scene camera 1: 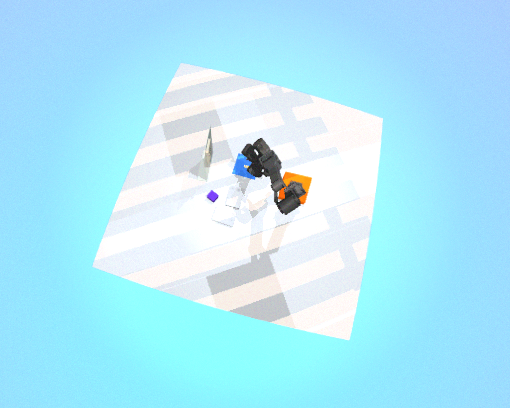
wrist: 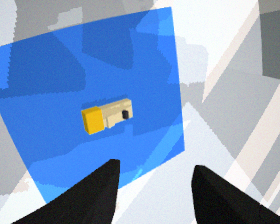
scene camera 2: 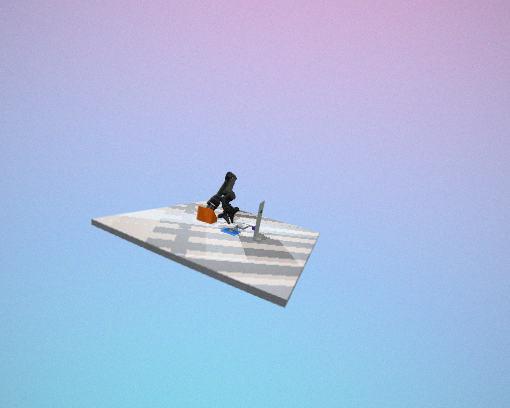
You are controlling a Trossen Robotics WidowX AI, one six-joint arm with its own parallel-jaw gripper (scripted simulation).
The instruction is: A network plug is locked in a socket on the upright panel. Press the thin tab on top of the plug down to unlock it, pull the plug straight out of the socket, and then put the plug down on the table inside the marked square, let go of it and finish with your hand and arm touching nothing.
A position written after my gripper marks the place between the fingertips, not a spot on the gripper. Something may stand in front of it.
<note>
I see my gripper (wrist: 156, 171) and a blue marked square (wrist: 57, 74).
</note>
